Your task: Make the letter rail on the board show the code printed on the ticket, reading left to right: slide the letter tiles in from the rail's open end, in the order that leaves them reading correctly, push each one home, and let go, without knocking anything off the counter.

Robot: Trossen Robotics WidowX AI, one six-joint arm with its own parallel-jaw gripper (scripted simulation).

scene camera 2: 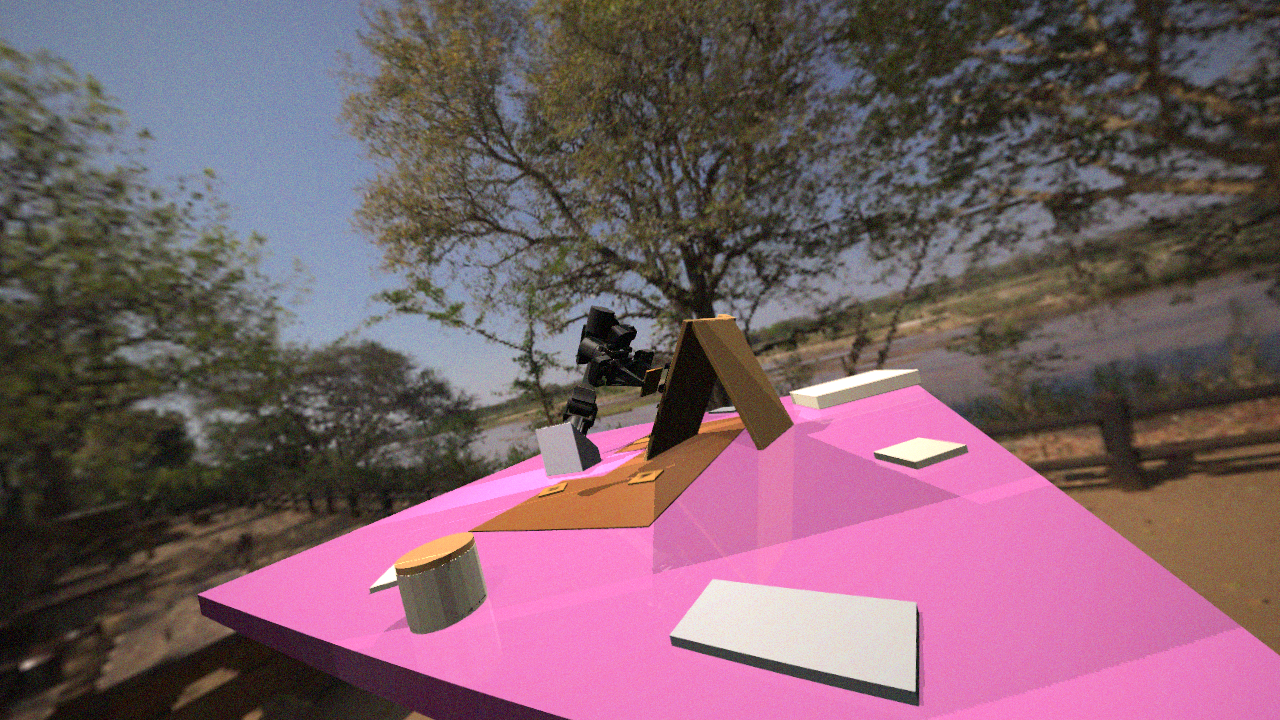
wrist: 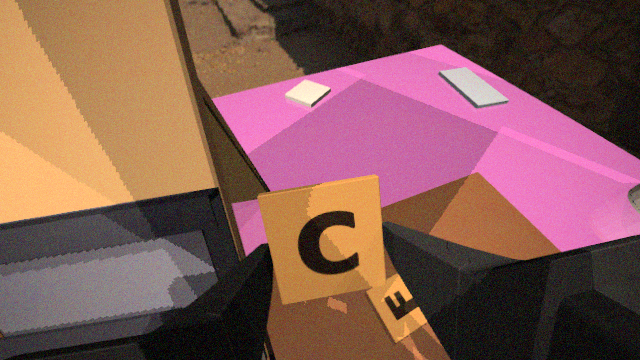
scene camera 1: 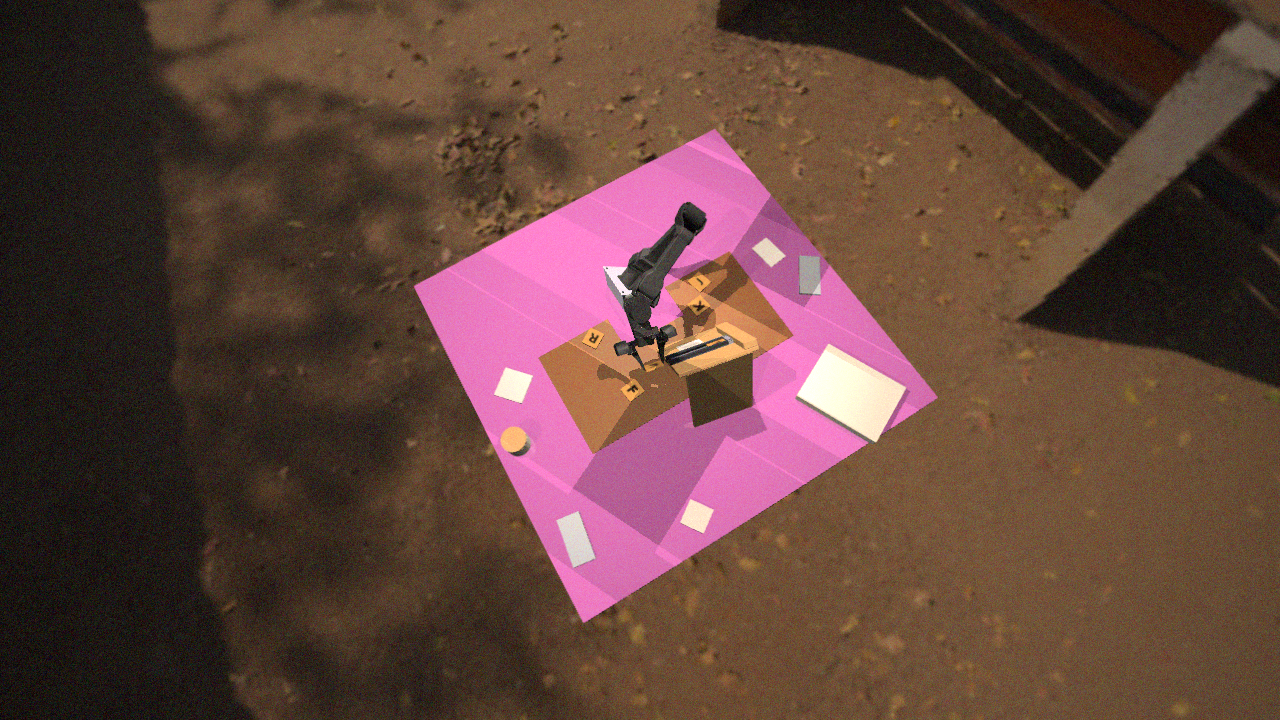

Labels:
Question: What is my gripper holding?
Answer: A letter tile.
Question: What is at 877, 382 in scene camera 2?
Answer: A large pale slab.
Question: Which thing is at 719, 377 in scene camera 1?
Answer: An orange board.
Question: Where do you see a letter tile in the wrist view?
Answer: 325, 239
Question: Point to a brown mat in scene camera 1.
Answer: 588, 380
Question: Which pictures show the large pale slab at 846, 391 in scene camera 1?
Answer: Scene camera 2 and scene camera 1 only.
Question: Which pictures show my gripper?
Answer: Scene camera 2, the wrist view and scene camera 1: all of them.

